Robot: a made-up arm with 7 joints. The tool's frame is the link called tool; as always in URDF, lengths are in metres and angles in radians. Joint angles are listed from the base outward.
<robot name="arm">
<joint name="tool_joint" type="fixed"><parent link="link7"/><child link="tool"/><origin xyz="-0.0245 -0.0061 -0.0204" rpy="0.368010 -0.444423 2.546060"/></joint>
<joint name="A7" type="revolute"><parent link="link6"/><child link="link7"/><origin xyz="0.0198 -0.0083 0.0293" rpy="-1.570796 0.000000 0.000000"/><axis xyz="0 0 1"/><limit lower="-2.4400" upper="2.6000"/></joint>
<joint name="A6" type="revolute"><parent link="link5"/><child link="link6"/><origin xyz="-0.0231 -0.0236 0.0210" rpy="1.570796 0.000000 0.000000"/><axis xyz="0 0 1"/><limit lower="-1.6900" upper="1.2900"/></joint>
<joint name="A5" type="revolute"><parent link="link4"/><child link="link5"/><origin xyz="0.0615 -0.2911 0.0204" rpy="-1.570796 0.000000 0.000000"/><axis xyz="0 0 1"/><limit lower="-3.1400" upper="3.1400"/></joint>
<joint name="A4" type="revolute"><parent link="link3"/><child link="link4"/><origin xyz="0.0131 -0.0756 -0.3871" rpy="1.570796 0.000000 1.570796"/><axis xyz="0 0 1"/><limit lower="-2.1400" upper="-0.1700"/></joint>
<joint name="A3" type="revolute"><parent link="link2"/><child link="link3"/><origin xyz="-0.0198 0.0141 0.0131" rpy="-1.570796 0.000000 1.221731"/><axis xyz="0 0 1"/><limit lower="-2.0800" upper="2.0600"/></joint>
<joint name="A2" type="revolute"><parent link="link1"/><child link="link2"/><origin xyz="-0.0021 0.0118 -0.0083" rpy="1.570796 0.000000 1.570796"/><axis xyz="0 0 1"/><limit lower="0.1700" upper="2.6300"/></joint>
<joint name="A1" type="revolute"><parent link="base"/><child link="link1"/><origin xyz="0.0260 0.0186 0.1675" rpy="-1.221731 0.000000 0.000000"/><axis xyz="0 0 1"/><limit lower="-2.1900" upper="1.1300"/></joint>
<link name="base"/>
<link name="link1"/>
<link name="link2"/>
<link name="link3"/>
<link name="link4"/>
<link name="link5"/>
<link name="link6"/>
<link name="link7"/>
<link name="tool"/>
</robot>
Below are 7 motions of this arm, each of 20 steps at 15 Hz.
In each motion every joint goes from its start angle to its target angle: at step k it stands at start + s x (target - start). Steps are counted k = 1, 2, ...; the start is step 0. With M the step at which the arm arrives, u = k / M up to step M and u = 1 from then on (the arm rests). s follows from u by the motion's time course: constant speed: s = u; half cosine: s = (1 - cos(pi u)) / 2; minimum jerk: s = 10 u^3 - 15 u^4 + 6 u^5.
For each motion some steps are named. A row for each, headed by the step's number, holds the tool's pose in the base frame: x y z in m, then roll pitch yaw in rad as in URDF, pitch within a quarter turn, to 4 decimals.
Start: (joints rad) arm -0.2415 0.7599 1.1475 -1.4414 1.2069 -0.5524 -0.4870
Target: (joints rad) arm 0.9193 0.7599 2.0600 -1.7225 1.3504 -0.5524 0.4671
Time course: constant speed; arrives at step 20
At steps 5, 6, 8, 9, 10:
5: 0.0032 0.6183 0.0680 -2.3335 -0.1428 -1.7253
6: -0.0306 0.6156 0.0734 -2.3267 -0.1113 -1.7165
8: -0.0960 0.6055 0.0907 -2.3202 -0.0403 -1.7020
9: -0.1272 0.5982 0.1025 -2.3207 -0.0010 -1.6970
10: -0.1573 0.5895 0.1163 -2.3241 0.0404 -1.6939

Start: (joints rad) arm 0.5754 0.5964 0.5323 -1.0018 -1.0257 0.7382 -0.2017
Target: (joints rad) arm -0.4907 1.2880 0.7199 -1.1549 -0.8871 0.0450 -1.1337
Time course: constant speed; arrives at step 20
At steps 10, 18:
10: 0.2639 0.5784 0.0292 1.0415 1.2119 -1.3660
18: 0.3047 0.5465 0.3128 -3.0109 1.3256 0.5943

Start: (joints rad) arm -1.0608 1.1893 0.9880 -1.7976 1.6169 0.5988 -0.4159
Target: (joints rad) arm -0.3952 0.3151 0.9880 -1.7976 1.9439 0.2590 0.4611
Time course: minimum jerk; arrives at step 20
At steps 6, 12, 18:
6: 0.2158 0.4793 0.4422 -2.9974 0.3167 -3.0671
12: 0.3822 0.4830 0.1664 -2.3828 0.2016 2.5970
18: 0.3929 0.4404 -0.0286 -1.9411 0.4324 2.4321

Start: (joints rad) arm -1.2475 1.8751 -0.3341 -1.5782 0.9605 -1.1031 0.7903
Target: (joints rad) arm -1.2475 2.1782 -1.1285 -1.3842 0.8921 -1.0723 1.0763
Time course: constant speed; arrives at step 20
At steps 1, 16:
1: 0.1945 0.3209 0.6576 2.4367 0.6224 2.6579
16: 0.2448 0.4287 0.5810 2.6213 0.0436 -3.1160

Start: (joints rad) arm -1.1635 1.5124 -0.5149 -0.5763 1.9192 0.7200 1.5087
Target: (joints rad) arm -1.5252 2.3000 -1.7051 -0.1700 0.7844 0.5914 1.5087
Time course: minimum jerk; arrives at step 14
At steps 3, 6, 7, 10, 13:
3: 0.3348 0.5889 0.3557 -1.0882 -0.1715 2.3221
6: 0.1610 0.6254 0.4230 -1.2009 -0.6351 2.8937
7: 0.0790 0.6250 0.4459 -1.3131 -0.8107 -3.0771
10: -0.1279 0.5825 0.4736 -2.0056 -1.1545 -1.8498
13: -0.1986 0.5554 0.4693 -2.5301 -1.1840 -1.1239

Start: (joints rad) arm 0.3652 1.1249 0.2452 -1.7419 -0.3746 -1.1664 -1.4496
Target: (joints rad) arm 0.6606 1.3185 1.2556 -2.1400 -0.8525 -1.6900 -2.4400
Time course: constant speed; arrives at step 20
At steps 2, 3, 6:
2: 0.2967 0.4089 0.0637 -0.6183 0.8048 1.1489
3: 0.2926 0.4097 0.0809 -0.6733 0.7083 1.0845
6: 0.2789 0.4082 0.1323 -0.7680 0.4081 0.9449

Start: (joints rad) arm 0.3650 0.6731 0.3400 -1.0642 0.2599 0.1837 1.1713
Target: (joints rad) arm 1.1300 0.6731 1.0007 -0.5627 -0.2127 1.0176 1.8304
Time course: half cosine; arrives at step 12
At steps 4, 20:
4: -0.0820 0.5749 -0.1921 1.1266 -1.1210 0.5506
20: -0.4531 0.4525 0.0802 2.4237 -0.8335 0.8738

